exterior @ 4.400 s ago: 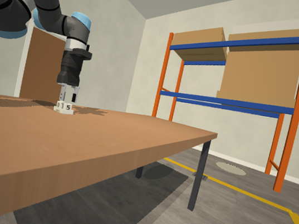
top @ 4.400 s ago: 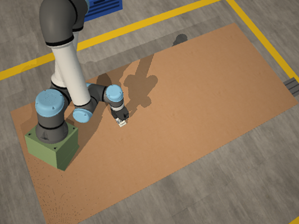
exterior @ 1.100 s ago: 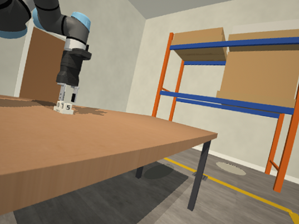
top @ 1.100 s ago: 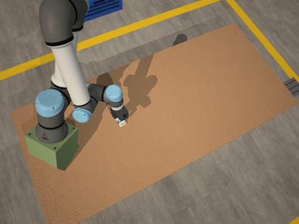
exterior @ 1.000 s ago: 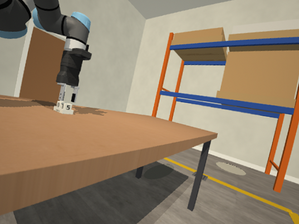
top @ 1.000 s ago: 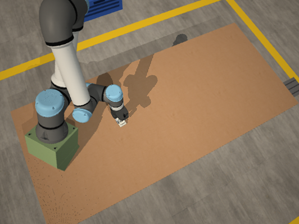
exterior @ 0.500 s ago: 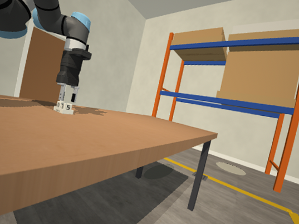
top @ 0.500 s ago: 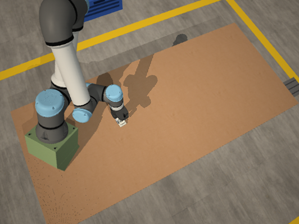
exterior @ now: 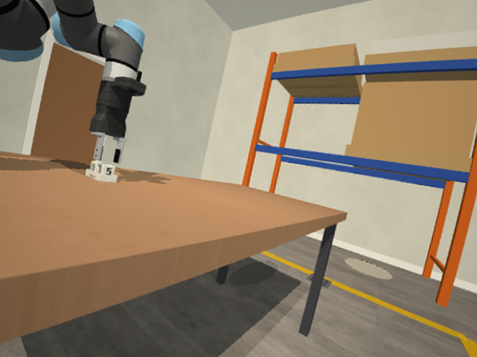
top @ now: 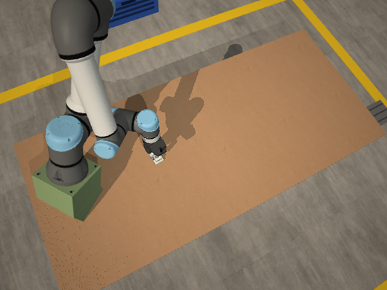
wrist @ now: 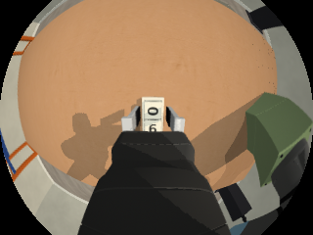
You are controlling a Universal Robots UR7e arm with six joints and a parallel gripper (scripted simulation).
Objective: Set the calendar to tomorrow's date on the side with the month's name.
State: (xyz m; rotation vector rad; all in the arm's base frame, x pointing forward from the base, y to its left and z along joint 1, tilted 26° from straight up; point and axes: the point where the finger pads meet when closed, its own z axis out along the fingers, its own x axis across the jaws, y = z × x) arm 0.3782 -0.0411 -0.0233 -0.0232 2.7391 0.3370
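Right now the white calendar tray is 60 mm below my hand and 20 mm to the left of it.
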